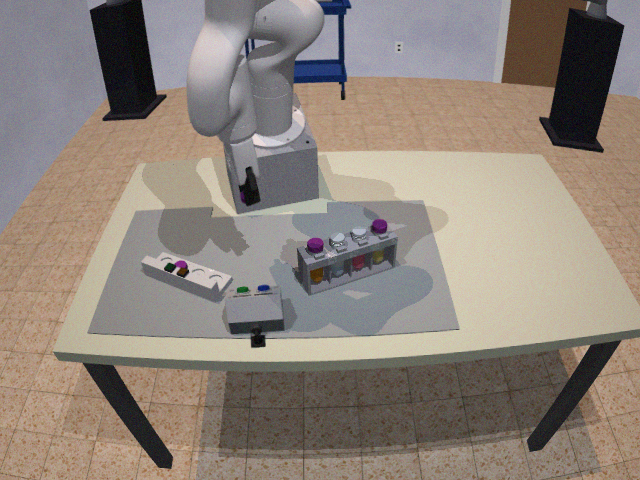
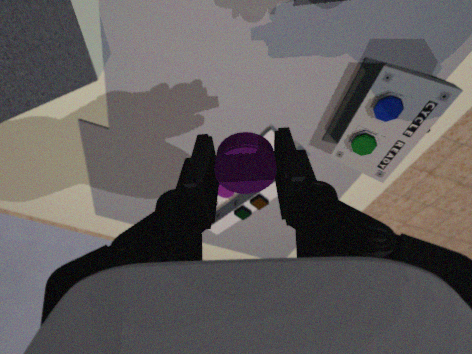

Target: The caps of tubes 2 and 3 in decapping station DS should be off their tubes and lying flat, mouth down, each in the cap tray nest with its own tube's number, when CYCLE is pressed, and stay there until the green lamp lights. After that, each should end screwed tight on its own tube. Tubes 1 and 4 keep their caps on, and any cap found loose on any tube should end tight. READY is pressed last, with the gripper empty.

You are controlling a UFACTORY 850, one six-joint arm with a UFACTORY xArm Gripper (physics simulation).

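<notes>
My gripper (image 1: 249, 198) (image 2: 244, 152) is shut on a purple cap (image 1: 242, 196) (image 2: 245, 167), held above the table in front of the robot base. The station (image 1: 304, 279) holds four tubes. The left end tube's purple cap (image 1: 315, 244) and the right end tube's purple cap (image 1: 379, 225) are on. The two middle tubes (image 1: 337, 239) (image 1: 358, 234) are uncapped. Another purple cap (image 1: 180, 265) (image 2: 225, 191) sits in the second nest from the left of the white cap tray (image 1: 152, 261) (image 2: 219, 227); its mouth and the nest numbers cannot be read.
The control box (image 1: 255, 312) (image 2: 412, 87) stands between tray and station, with a green READY button (image 1: 242, 289) (image 2: 364, 144) and blue CYCLE button (image 1: 263, 287) (image 2: 388, 108). Dark green (image 1: 170, 267) (image 2: 243, 213) and dark amber (image 1: 182, 271) (image 2: 259, 202) squares at the tray look unlit.
</notes>
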